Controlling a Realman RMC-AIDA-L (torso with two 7-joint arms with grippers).
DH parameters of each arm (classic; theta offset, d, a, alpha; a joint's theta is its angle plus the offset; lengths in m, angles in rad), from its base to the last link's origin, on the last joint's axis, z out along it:
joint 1: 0 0.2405 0 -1.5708
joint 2: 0 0 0 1.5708
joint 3: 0 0.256 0 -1.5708
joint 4: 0 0 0 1.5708
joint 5: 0 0.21 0 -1.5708
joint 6: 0 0 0 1.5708
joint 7: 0 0.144 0 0
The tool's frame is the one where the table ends.
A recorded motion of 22 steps. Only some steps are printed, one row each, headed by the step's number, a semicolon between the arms.
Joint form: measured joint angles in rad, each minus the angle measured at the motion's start. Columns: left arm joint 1, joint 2, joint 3, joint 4, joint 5, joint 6, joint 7; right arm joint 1, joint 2, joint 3, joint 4, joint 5, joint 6, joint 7.
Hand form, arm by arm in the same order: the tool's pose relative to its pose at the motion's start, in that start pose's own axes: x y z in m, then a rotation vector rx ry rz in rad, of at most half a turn. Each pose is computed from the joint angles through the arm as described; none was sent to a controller.
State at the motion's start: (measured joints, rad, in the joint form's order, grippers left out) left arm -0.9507 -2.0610 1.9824 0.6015 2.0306 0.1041 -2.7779; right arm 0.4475 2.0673 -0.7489 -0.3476 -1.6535 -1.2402 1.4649
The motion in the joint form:
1: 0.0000 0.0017 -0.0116 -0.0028 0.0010 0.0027 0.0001; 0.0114 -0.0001 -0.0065 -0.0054 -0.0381 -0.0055 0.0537
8: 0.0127 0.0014 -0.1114 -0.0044 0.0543 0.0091 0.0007; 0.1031 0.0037 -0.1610 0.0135 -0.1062 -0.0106 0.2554
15: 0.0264 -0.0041 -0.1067 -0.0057 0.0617 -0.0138 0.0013; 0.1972 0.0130 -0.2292 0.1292 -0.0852 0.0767 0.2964
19: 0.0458 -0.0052 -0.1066 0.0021 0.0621 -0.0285 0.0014; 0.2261 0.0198 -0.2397 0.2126 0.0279 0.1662 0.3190
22: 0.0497 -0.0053 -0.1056 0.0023 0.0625 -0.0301 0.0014; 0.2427 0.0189 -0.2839 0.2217 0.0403 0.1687 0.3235
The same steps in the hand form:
1: 0.0008 -0.0030 -0.0003 0.0064 0.0006 -0.0082; 0.0009 0.0029 0.0036 -0.0182 0.0387 0.0260
8: 0.0070 -0.0205 -0.0031 0.0504 0.0239 -0.0479; 0.0072 0.0295 0.0367 -0.1278 0.2488 0.0986
15: 0.0023 -0.0218 -0.0039 0.0610 0.0324 -0.0469; 0.0182 0.0413 0.0638 -0.1175 0.3341 0.1430
19: -0.0019 -0.0248 -0.0060 0.0706 0.0402 -0.0579; 0.0217 0.0381 0.0738 -0.0468 0.2784 0.2570
22: -0.0034 -0.0255 -0.0064 0.0726 0.0391 -0.0591; 0.0230 0.0418 0.0774 -0.0575 0.3107 0.2393

